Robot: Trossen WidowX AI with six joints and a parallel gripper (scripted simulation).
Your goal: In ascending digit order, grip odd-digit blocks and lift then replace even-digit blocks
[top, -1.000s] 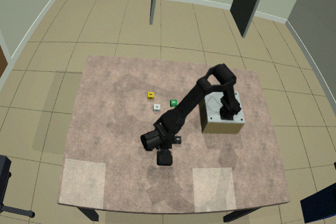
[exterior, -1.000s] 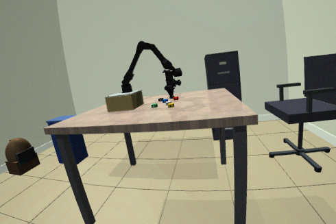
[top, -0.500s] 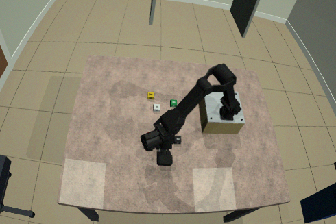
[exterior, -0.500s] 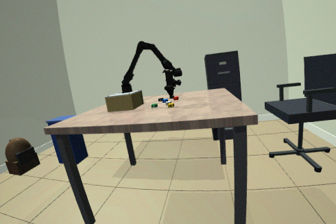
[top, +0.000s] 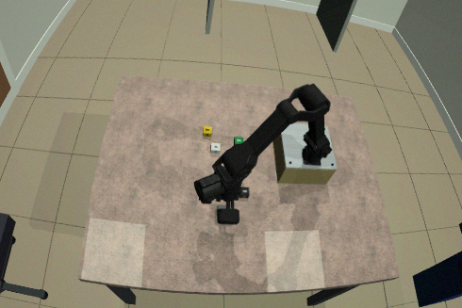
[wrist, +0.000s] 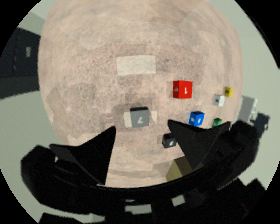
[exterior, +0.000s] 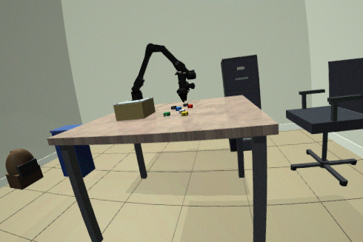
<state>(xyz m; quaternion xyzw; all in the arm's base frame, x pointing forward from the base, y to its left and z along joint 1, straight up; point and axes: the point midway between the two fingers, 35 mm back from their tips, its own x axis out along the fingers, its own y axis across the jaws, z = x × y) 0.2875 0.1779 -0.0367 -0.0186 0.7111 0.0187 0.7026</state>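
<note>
Right now the grey block is 2 cm below my gripper tip. Also, from my gripper tip: blue block (15 cm to the right, 2 cm below, 1 cm behind); black block (7 cm to the right, 7 cm behind, 2 cm below); red block (8 cm to the right, 5 cm ahead, 2 cm below).
</note>
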